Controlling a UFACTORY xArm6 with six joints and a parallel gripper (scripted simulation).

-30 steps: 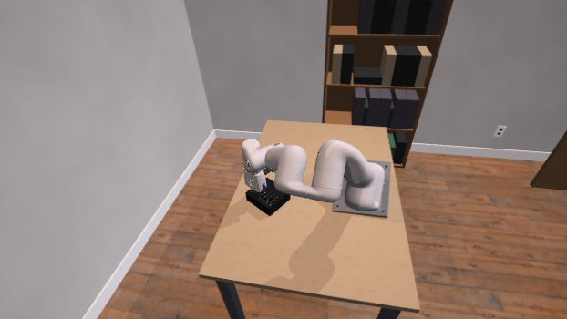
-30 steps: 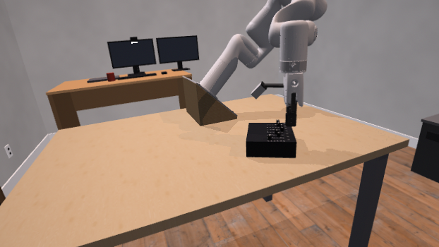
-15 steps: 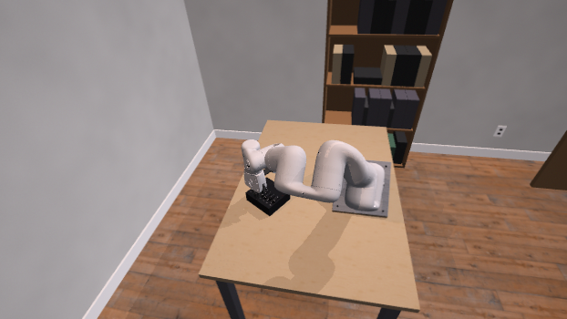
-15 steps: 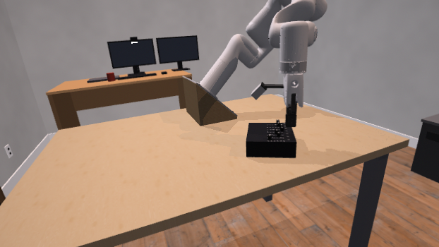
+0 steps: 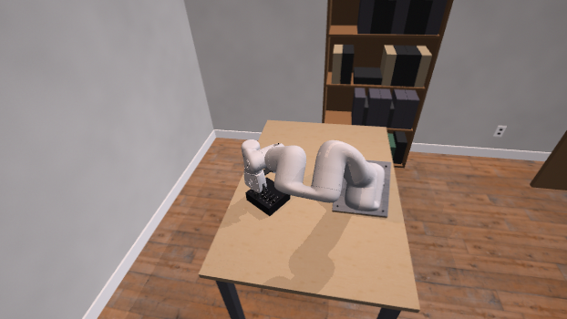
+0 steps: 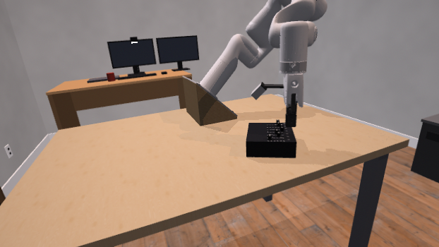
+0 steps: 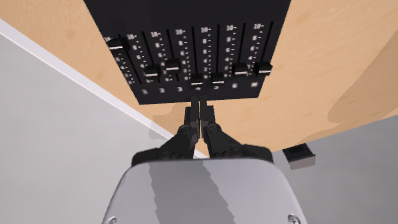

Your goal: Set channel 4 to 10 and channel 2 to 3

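My gripper is now 3 cm above the channel 4 cap, 2 cm to the left of it and 1 cm past it. Also, from my hand: channel 2 cap: 6 cm to the right, 3 cm below, 1 cm ahead; then channel 3 cap: 5 cm to the right, 3 cm below, 1 cm behind; then channel 1 cap: 9 cm to the right, 3 cm below, 1 cm ahead.
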